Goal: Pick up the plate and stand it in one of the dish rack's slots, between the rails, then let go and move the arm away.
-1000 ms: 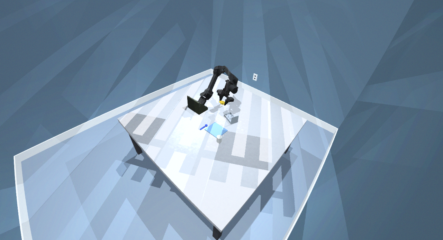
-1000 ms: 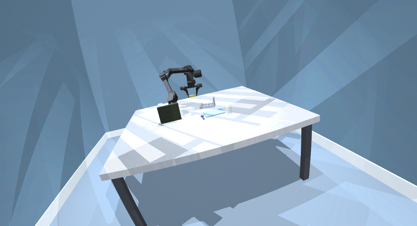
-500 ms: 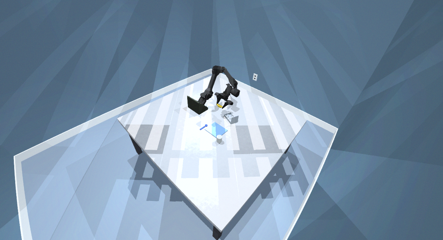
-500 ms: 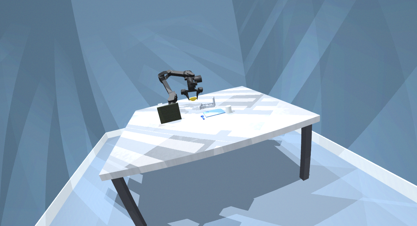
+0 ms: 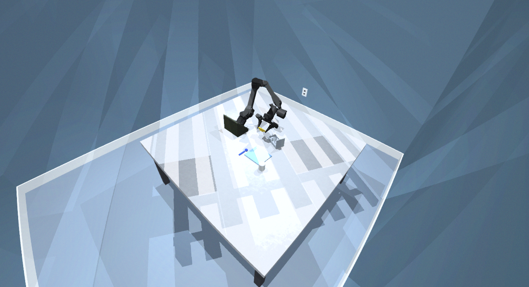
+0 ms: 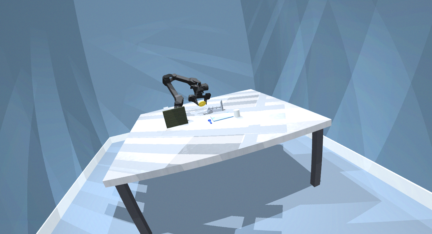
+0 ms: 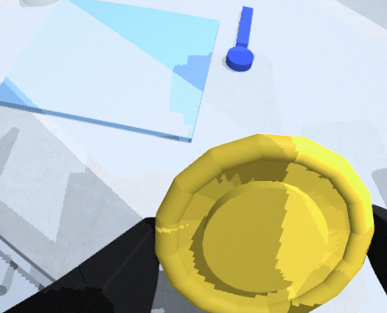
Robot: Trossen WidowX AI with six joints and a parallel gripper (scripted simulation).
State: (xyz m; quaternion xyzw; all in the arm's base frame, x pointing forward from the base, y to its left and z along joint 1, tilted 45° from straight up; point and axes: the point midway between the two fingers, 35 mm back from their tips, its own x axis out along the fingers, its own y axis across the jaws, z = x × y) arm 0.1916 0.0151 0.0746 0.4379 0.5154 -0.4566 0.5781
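My gripper tip is 10 cm short of the grey dish rack, 7 cm above it and 5 cm to the right of it. Also, from my gripper tip: light blue mat: 15 cm to the right, 10 cm ahead, 9 cm below; then yellow plate: 1 cm to the left, 1 cm above; then blue spoon: 19 cm to the right, 9 cm below.
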